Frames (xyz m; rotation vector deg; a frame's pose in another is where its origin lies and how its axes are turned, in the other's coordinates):
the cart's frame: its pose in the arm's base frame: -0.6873 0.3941 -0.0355 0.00 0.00 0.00
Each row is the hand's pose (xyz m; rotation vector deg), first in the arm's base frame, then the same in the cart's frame.
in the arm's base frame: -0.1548 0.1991 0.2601 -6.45 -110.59 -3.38
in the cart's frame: 0.5325 -0.1950 0.2956 -6.45 -110.59 -3.38
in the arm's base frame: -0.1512 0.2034 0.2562 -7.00 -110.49 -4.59
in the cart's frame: 0.5361 -0.1907 0.2917 -7.00 -110.49 -4.59
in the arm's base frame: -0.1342 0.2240 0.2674 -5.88 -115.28 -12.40
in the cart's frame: 0.5531 -0.1701 0.3029 -5.88 -115.28 -12.40
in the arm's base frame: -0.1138 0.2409 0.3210 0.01 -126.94 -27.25
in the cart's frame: 0.5735 -0.1532 0.3565 0.01 -126.94 -27.25
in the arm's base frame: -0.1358 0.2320 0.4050 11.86 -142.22 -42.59
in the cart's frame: 0.5515 -0.1621 0.4405 11.86 -142.22 -42.59
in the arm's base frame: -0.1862 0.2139 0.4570 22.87 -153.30 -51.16
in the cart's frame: 0.5011 -0.1802 0.4925 22.87 -153.30 -51.16
